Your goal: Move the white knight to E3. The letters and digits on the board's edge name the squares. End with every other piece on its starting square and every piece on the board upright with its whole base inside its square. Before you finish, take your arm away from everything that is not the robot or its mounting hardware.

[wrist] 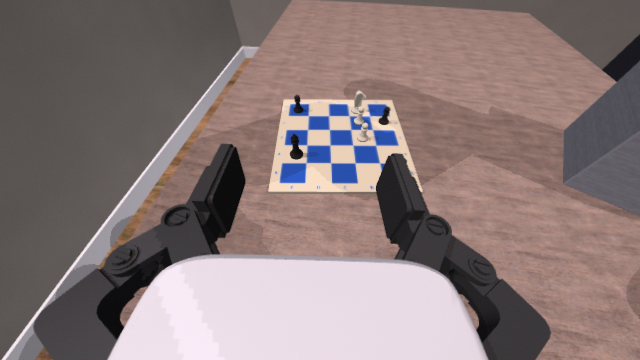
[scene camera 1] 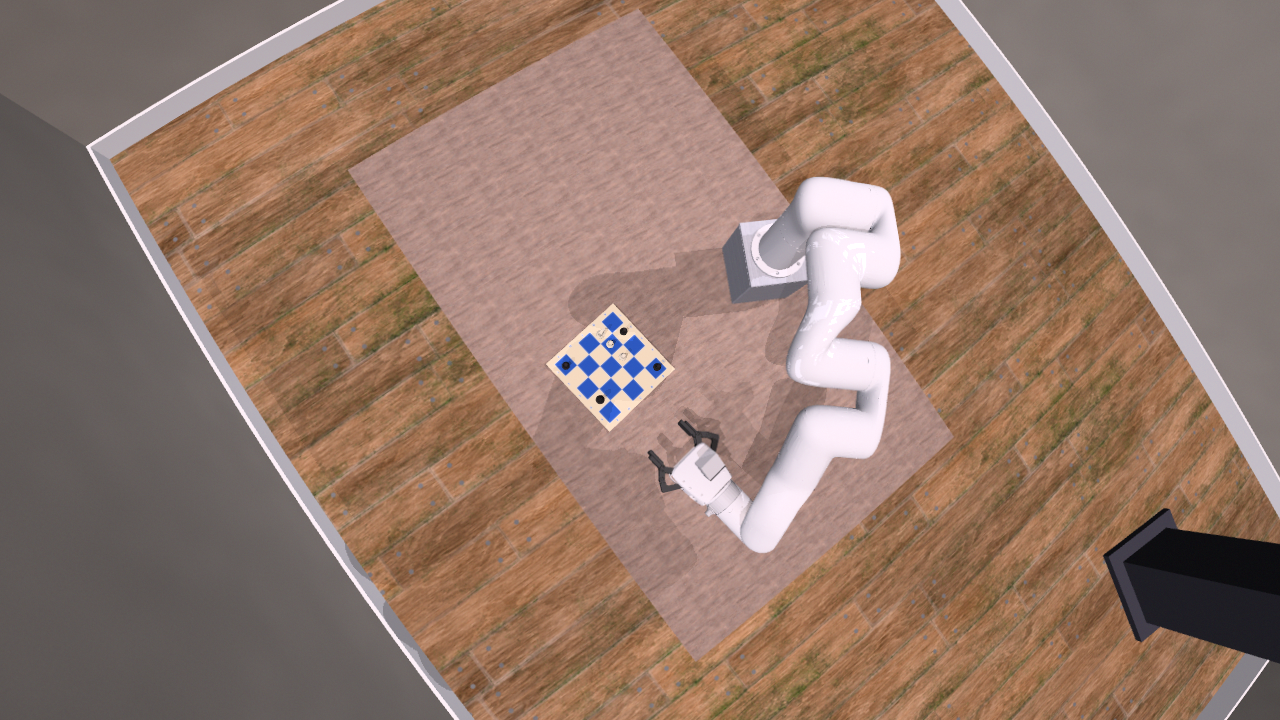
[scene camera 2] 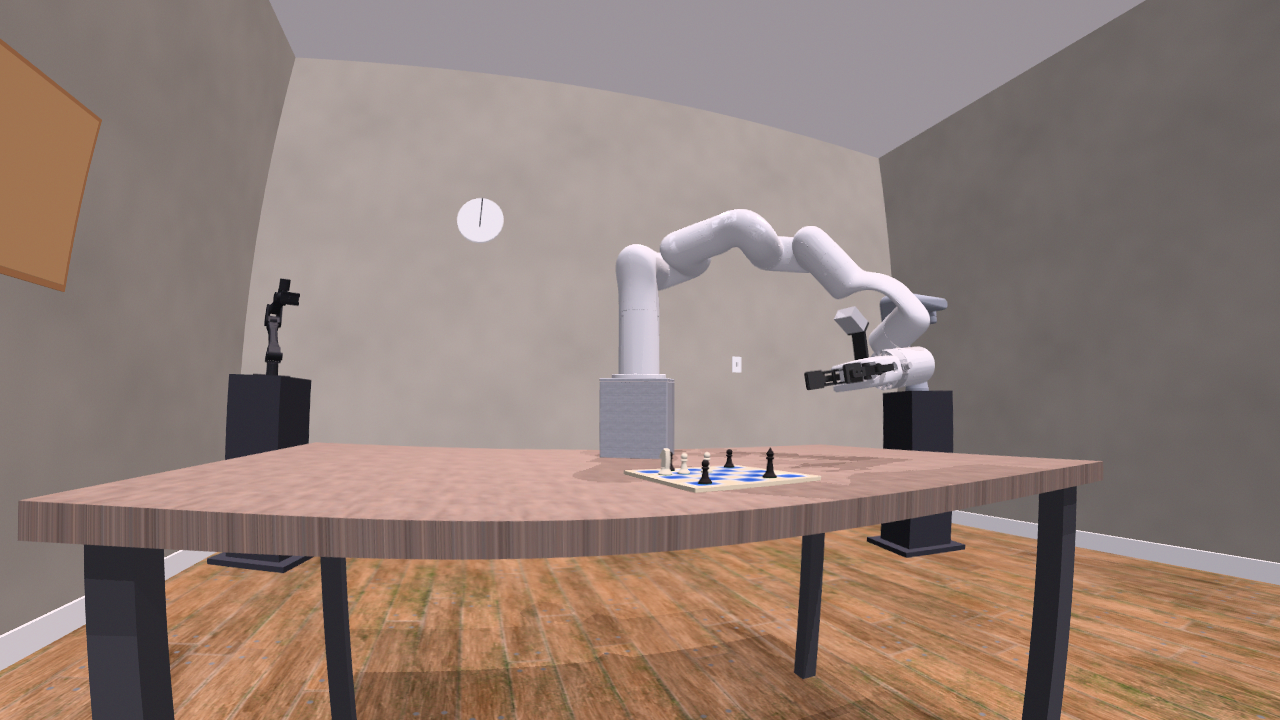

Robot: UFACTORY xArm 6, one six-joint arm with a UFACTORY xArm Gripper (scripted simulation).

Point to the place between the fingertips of my gripper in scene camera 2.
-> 825, 377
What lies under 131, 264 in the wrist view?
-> My gripper.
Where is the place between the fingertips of my gripper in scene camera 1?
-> At 664, 436
